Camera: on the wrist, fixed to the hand. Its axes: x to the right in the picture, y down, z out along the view.
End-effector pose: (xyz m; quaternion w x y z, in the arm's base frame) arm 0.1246 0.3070 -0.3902 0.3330 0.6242 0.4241 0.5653
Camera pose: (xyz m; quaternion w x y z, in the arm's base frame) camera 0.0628 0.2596 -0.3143 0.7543 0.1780 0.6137 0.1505
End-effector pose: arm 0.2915 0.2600 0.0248 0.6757 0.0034 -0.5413 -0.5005
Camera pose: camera 0.3999 0.2664 0.0288 0.0702 0.2246 -0.3990 -0.8862
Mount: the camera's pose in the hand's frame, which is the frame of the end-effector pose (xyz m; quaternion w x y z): -0.0109 0.0783 -0.0746 0.7077 -0.1285 -0.1222 -0.6839
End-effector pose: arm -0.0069 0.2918 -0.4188 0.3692 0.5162 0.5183 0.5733
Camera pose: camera -0.0687 0.2506 -0.3395 0.7830 0.0335 0.6010 0.1567
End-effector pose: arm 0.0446 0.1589 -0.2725 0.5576 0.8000 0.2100 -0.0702
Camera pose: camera 0.0581 0.2021 -0.1737 0.4751 0.3423 0.6366 -0.5018
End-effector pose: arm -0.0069 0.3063 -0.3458 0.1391 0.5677 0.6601 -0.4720
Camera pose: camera 0.0918 0.3508 -0.3359 0.0707 0.1252 -0.8990 0.4137
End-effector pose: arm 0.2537 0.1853 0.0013 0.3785 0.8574 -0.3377 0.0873
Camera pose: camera 0.2028 0.2057 0.0952 0.3965 0.7997 0.2899 -0.3452
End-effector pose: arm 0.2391 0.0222 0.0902 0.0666 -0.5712 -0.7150 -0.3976
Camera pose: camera 0.2841 -0.0318 0.1731 0.3856 -0.0276 0.8537 0.3490
